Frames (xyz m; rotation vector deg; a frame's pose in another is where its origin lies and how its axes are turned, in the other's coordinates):
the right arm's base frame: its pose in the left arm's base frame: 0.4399 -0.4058 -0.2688 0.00 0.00 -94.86
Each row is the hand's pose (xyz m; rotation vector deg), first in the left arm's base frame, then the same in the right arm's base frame.
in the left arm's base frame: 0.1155 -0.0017 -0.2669 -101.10 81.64 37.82
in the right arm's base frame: -0.3752 -0.3575 0.0019 -151.73 -22.70 78.54
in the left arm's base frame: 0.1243 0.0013 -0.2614 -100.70 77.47 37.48
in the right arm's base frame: -0.3789 -0.3490 0.0074 -148.04 -25.73 80.79
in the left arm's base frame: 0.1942 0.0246 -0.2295 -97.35 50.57 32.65
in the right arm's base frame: -0.4080 -0.2813 0.0393 -121.99 -44.35 90.34
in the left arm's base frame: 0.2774 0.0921 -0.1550 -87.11 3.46 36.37
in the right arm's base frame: -0.4823 -0.2041 0.1138 -74.48 -74.89 107.77
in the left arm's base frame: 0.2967 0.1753 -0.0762 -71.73 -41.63 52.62
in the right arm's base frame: -0.5669 -0.1919 0.1926 -22.70 -102.92 124.83
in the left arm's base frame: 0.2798 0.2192 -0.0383 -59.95 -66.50 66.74
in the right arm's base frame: -0.6092 -0.2125 0.2305 11.12 -117.71 133.33
